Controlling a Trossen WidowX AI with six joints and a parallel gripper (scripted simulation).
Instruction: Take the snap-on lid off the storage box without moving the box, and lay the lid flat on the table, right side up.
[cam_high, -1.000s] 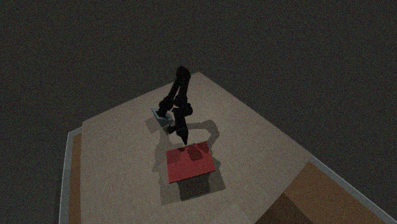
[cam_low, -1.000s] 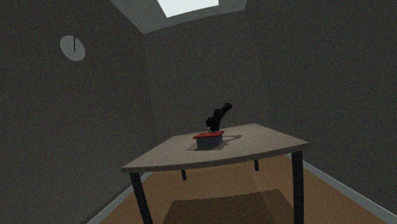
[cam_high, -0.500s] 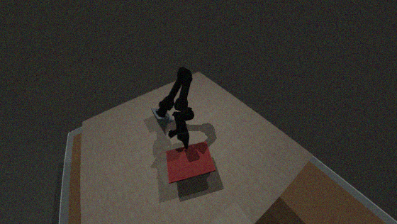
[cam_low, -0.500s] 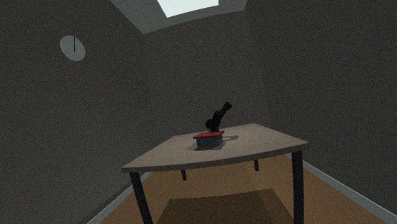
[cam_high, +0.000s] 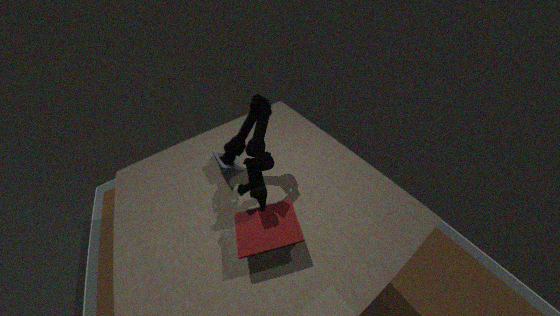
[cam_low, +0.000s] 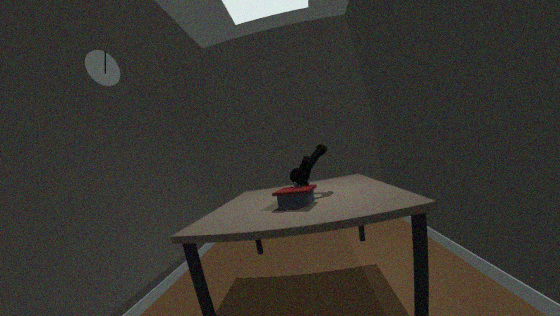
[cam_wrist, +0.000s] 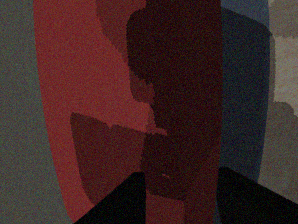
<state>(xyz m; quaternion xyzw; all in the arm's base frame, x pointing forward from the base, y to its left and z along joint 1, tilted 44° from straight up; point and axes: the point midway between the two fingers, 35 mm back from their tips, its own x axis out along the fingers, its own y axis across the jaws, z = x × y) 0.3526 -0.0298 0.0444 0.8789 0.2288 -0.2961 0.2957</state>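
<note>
My gripper tip is now 70 mm short of the lid and 30 mm to the left of it. The rest, counted from my gripper tip: blue storage box: 70 mm ahead, 40 mm below, 30 mm to the right.
</note>
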